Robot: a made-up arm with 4 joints.
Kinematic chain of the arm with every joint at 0, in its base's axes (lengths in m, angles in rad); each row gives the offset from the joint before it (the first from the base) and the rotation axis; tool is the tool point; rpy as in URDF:
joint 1: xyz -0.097 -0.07 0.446 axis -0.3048 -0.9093 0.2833
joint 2: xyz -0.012 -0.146 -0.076 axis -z
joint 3: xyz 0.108 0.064 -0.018 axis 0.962 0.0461 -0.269
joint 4: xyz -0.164 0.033 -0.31 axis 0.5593 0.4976 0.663
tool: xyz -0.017 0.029 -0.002 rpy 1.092 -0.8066 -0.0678
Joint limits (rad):
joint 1: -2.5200..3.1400
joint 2: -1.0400..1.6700
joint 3: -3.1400..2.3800
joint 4: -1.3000..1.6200
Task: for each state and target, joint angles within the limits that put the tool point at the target. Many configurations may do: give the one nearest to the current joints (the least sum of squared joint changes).
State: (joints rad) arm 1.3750 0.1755 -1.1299 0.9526
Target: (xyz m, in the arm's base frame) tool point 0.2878 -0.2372 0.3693
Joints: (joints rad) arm 1.4733 0.1454 -0.2837 0.3065
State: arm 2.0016 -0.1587 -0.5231 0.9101
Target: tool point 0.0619 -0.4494 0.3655
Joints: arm 1.2419 0.7015 -1.2084 1.1286
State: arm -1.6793 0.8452 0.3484 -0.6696
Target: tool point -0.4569 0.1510 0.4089
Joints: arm -1.6330 0.8065 -0.0497 -0.6021
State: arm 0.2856 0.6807 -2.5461 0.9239
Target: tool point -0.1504 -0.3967 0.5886
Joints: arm -0.4838 0.8818 -2.5031 1.5412
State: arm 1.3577 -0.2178 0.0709 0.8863
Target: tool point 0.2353 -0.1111 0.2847
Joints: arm 1.5205 -0.1034 0.3171 1.0790
